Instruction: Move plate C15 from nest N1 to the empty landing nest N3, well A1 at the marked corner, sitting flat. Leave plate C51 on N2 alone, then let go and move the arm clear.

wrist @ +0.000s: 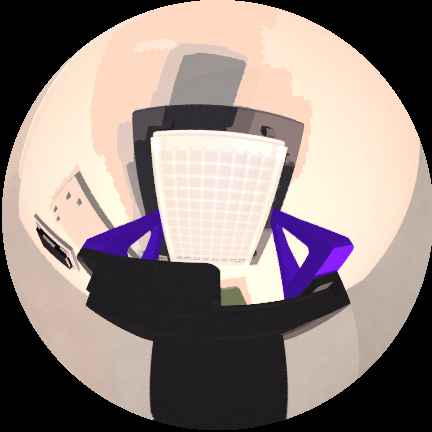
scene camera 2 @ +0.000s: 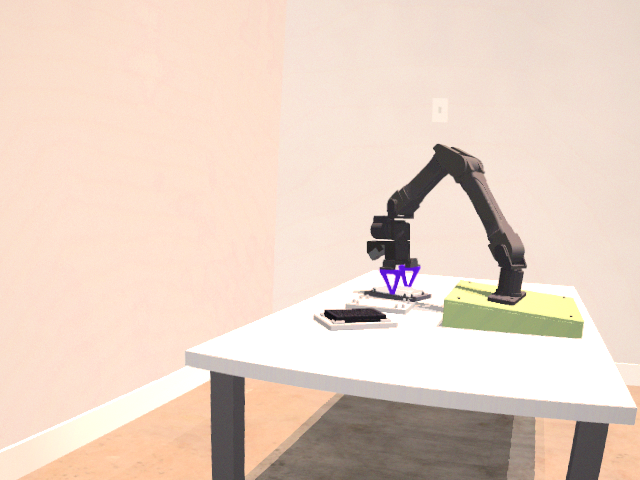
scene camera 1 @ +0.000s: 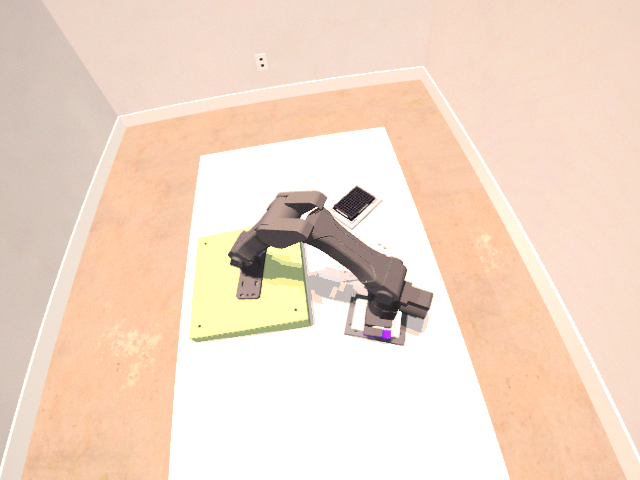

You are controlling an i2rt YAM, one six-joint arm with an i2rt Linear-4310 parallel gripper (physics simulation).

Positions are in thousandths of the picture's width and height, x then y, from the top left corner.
Labels:
my gripper: wrist 503,497; scene camera 2 626,609; scene camera 1 587,666

